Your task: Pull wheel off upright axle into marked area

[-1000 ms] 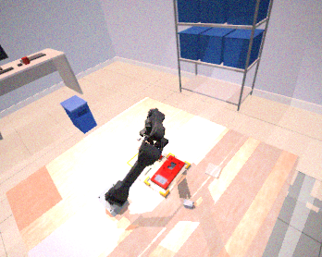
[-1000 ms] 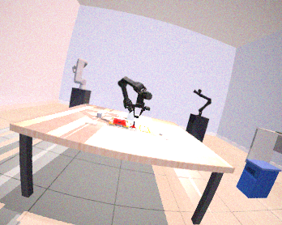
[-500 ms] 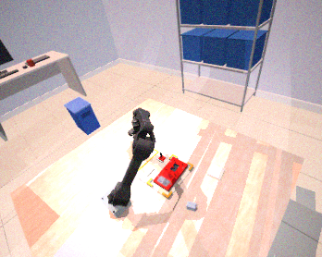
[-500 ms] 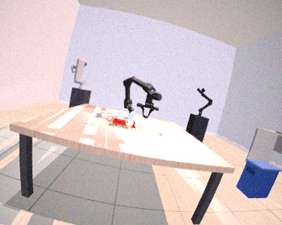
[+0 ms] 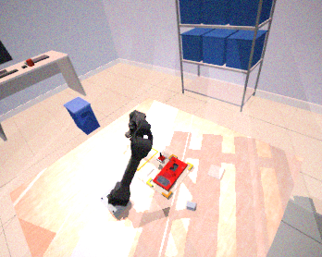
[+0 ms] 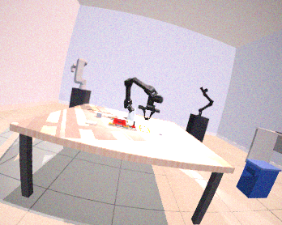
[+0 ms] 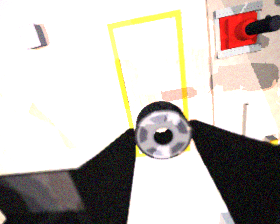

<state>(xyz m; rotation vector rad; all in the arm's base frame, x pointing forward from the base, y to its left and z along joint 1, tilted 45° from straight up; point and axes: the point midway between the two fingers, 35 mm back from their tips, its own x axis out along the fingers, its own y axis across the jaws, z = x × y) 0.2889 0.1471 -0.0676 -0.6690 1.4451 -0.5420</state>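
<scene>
Now: gripper tip right at the dark wheel. Round my gripper tip: grey cube 43 cm to the right, 8 cm below, 5 cm behind; white tile 41 cm to the right, 20 cm ahead, 9 cm below.
</scene>
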